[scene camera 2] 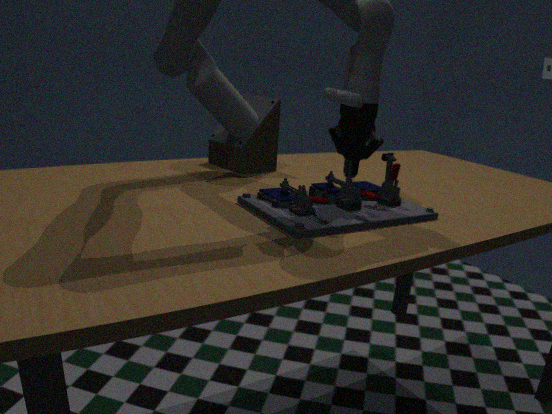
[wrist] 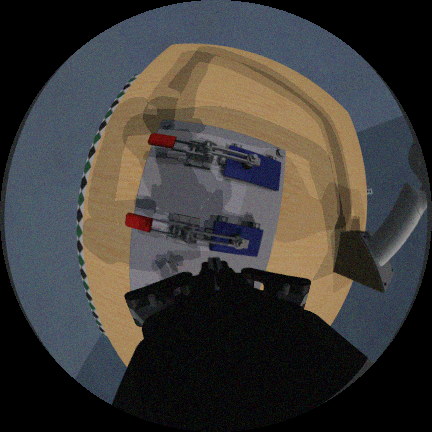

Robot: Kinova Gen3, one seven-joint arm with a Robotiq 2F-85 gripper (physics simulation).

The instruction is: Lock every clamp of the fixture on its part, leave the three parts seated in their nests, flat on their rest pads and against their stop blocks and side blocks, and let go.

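Observation:
The grey fixture plate carries three dark clamps. The near-left clamp and middle clamp have red handles lying low and arms reaching over their blue parts. Whether their tips press on the parts is too small to tell. The right clamp stands with its arm and red handle upright; the third blue part lies beyond it. My gripper is shut and empty, pointing down above the plate, between the middle and right clamps in the scene view. In the wrist view my gripper hides the right clamp.
The plate lies on the wooden table. The robot's base block stands at the back left in the scene view. The front table edge runs along the near side, above a checkered floor.

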